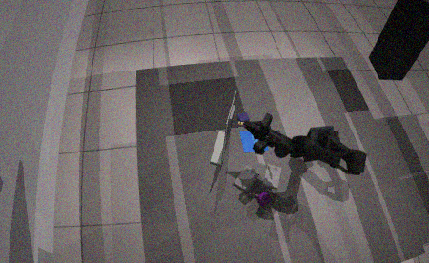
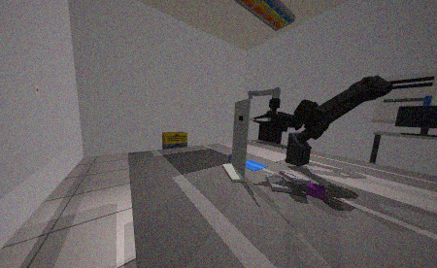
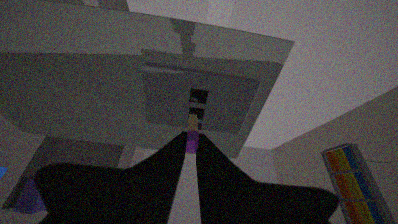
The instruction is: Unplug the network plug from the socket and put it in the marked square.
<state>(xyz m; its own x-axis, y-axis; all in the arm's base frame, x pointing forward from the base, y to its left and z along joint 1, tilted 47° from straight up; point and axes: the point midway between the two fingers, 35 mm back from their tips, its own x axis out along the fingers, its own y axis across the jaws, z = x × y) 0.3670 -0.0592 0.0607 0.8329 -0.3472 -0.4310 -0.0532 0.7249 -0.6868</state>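
Right now the blue square is 250 mm below my gripper tip, 90 mm behind it and 70 mm to the right of it. The rest, counted from my gripper tip: network plug 10 mm ahead; upright panel 100 mm below, 60 mm ahead, 20 mm to the right.
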